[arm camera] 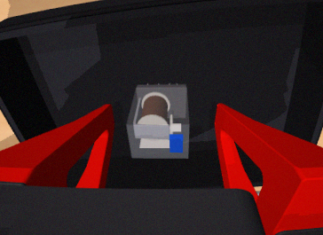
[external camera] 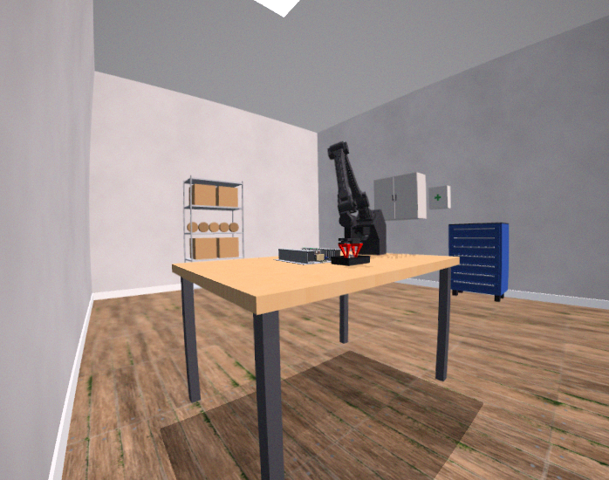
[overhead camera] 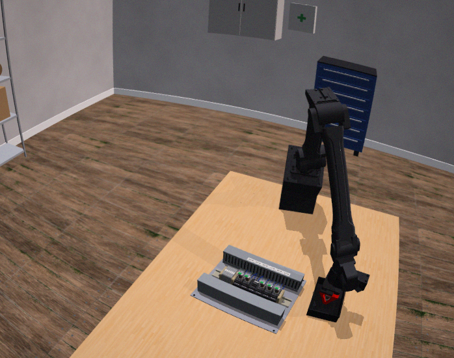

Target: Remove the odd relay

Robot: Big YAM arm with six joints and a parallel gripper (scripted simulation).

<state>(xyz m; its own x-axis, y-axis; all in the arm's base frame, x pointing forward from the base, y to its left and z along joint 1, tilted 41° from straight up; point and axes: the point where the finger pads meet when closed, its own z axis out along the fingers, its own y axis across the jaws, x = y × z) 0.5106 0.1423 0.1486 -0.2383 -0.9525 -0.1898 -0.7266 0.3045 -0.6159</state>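
Now: the relay right at my hand. From my hand the other things lie so: black tray: 10 mm below.
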